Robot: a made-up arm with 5 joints.
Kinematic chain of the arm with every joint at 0, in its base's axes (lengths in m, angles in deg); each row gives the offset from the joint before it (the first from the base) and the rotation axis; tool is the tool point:
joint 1: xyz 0 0 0.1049 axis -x
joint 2: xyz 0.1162 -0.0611 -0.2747 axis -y
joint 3: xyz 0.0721 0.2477 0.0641 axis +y
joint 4: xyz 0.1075 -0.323 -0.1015 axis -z
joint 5: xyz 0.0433 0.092 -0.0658 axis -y
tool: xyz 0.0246 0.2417 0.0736
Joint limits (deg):
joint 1: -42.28..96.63
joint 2: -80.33..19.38
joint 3: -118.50..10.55
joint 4: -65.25..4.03
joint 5: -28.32..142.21
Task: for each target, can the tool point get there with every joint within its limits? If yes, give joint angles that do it. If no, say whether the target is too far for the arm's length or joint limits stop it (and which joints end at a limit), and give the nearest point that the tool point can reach.
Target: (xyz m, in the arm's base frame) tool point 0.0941 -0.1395 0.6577
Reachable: no: joint limits stop it (at a limit: joint 1, joint 2, joint 4, joint 5) | nearest point 0.1375 0.0960 0.2810 | short by 0.446 m
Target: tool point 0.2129 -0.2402 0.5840
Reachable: no: joint limits stop it (at a limit: joint 1, joint 2, joint 4) | nearest point 0.2744 -0.4156 0.1792 | short by 0.445 m
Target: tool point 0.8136 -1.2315 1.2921
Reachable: no: too far | nearest point 0.3080 -0.5676 0.1870 | short by 1.385 m
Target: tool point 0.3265 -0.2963 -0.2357
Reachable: yes | joints 67.11 -40.03 -21.42 -1.44 12.50
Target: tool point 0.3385 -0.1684 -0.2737
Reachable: yes | joints 25.29 -10.78 -102.75 -59.66 82.17
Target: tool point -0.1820 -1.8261 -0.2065
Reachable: no: too far | nearest point 0.1214 -0.6112 0.0007 | short by 1.269 m
